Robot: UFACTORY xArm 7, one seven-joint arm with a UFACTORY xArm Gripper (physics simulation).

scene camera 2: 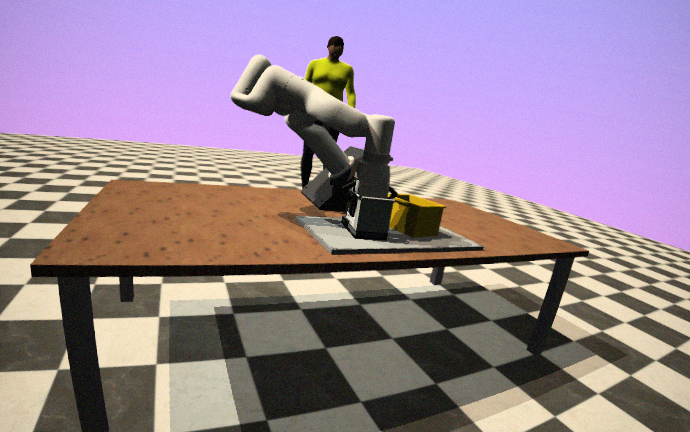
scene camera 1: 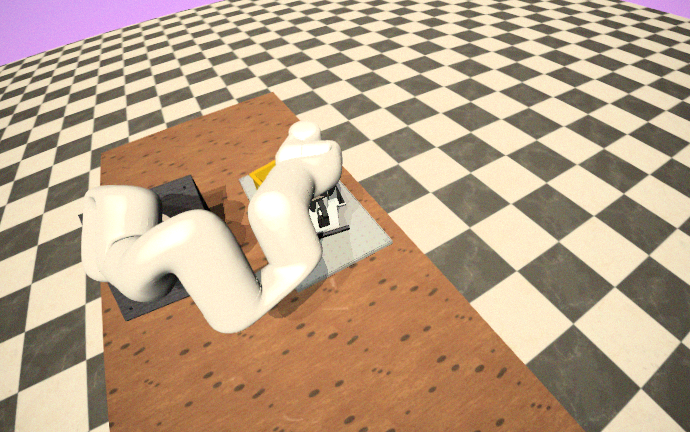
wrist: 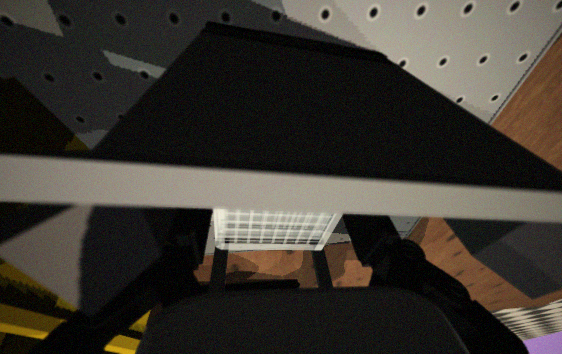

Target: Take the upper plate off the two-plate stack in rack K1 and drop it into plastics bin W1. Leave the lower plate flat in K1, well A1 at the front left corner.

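Places are measured from the arm's base along level axes (x ahead, y left, z up), in millimetres.
Pixels of known places: gripper, between the fingertips: (scene camera 1: 319, 214); arm's base, origin of its link: (scene camera 2: 342, 168).
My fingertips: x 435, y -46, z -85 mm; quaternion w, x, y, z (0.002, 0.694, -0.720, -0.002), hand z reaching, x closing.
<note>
Ahead of a thing's pixels: the offset from my fingertips to its top centre. Level surfaces: height alone.
Rack K1 @(3 mm back, 1 mm right, 75 mm up) (scene camera 1: 333, 232) (scene camera 2: 374, 217) (wrist: 280, 185) stands on the perforated deck; its pale rim crosses the wrist view and its dark outer wall slopes away above it. A pale gridded plate @(3 mm ahead, 1 mm right, 7 mm up) (wrist: 275, 230) shows beyond that rim, partly covered by it. The lower plate and well A1 cannot be told apart there. My gripper (wrist: 282, 192) is open and empty, pointing down at the rack, one dark finger to each side of the plate in the wrist view. How deep the tips reach is hidden. Plastics bin W1 @(54 mm back, 178 mm left, 55 mm up) (scene camera 1: 262, 174) (scene camera 2: 427, 219) is yellow, open-topped and beside the rack.
The grey deck @(45 mm down) (scene camera 1: 356, 249) (scene camera 2: 338, 246) (wrist: 450, 35) carries the rack and bin on the wooden table @(58 mm down) (scene camera 1: 356, 371) (scene camera 2: 178, 228). The arm's dark base plate (scene camera 1: 183, 185) lies behind the deck. A person in a yellow top (scene camera 2: 330, 76) stands beyond the table.
</note>
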